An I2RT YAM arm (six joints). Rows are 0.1 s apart.
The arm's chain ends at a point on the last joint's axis. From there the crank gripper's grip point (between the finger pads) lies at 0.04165 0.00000 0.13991 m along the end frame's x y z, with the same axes.
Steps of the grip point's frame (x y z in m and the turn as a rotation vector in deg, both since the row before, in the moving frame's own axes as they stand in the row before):
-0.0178 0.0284 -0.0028 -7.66 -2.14 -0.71
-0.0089 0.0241 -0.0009 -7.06 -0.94 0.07
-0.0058 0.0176 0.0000 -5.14 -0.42 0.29
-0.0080 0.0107 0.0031 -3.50 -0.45 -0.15
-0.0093 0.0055 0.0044 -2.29 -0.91 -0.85
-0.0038 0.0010 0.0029 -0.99 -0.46 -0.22
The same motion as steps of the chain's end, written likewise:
-0.0127 0.0101 -0.0030 -7.66 -2.14 -0.71
-0.0066 0.0068 -0.0005 -7.06 -0.94 0.07
-0.0047 0.0048 0.0003 -5.14 -0.42 0.29
-0.0069 0.0023 0.0030 -3.50 -0.45 -0.15
-0.0071 0.0005 0.0039 -2.29 -0.91 -0.85
-0.0027 -0.0013 0.0026 -0.99 -0.46 -0.22

